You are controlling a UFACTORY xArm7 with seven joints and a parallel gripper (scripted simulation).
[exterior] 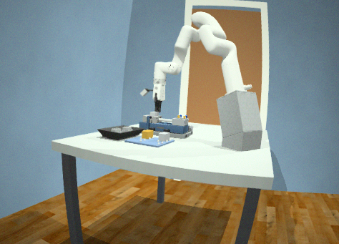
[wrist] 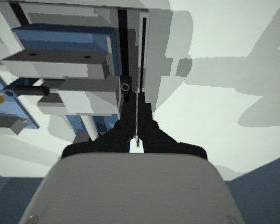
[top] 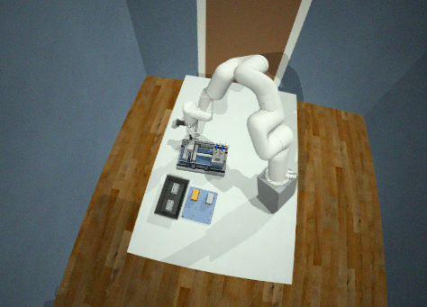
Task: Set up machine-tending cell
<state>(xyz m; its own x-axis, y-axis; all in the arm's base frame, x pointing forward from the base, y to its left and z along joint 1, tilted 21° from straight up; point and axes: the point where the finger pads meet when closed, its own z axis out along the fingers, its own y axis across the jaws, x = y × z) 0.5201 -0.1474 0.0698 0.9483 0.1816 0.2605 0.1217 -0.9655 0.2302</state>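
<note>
Now: the fixed jaw 9 cm to the left of my hand, 5 cm below it and 2 cm ahead of it. Round my hand: vise (9 cm below, 8 cm to the left, 8 cm behind); hosed end block (18 cm behind, 7 cm to the left, 5 cm below); grey rail (10 cm below, 7 cm behind, 2 cm to the right).
</note>
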